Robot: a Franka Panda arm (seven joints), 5 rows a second.
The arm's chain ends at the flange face. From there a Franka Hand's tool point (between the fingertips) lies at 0.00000 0.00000 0.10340 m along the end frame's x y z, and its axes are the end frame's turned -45 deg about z.
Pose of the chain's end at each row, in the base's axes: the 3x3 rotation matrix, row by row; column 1 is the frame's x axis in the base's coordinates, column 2 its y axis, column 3 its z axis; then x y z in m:
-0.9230, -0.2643, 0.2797; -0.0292, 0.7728, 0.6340; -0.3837, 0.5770, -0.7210; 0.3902, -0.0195, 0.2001
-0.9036, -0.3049, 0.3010; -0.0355, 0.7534, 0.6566; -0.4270, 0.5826, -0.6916; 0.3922, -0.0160, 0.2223
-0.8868, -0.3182, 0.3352; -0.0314, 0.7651, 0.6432; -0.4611, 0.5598, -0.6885; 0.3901, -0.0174, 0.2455
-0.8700, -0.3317, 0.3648; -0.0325, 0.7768, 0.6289; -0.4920, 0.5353, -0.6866; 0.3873, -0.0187, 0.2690
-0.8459, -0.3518, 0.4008; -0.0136, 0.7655, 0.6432; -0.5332, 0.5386, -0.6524; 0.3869, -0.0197, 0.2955
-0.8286, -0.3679, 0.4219; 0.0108, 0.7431, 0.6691; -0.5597, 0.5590, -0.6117; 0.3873, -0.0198, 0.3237
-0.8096, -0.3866, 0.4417; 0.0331, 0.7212, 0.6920; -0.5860, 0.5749, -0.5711; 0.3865, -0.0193, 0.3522
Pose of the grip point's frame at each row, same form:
-0.4658, -0.8395, 0.2797; -0.5671, 0.5258, 0.6340; -0.6793, 0.1367, -0.7210; 0.4191, 0.0461, 0.1255
-0.4233, -0.8545, 0.3010; -0.5578, 0.5076, 0.6566; -0.7139, 0.1100, -0.6916; 0.4233, 0.0519, 0.1508
-0.4021, -0.8521, 0.3352; -0.5632, 0.5188, 0.6432; -0.7219, 0.0698, -0.6885; 0.4248, 0.0491, 0.1743
-0.3806, -0.8497, 0.3648; -0.5723, 0.5263, 0.6289; -0.7264, 0.0306, -0.6866; 0.4250, 0.0463, 0.1980
-0.3494, -0.8469, 0.4008; -0.5509, 0.5317, 0.6432; -0.7579, 0.0038, -0.6524; 0.4283, 0.0468, 0.2280
-0.3258, -0.8461, 0.4219; -0.5178, 0.5331, 0.6691; -0.7910, -0.0005, -0.6117; 0.4309, 0.0494, 0.2605
-0.2991, -0.8458, 0.4417; -0.4866, 0.5334, 0.6920; -0.8209, -0.0078, -0.5711; 0.4322, 0.0523, 0.2931

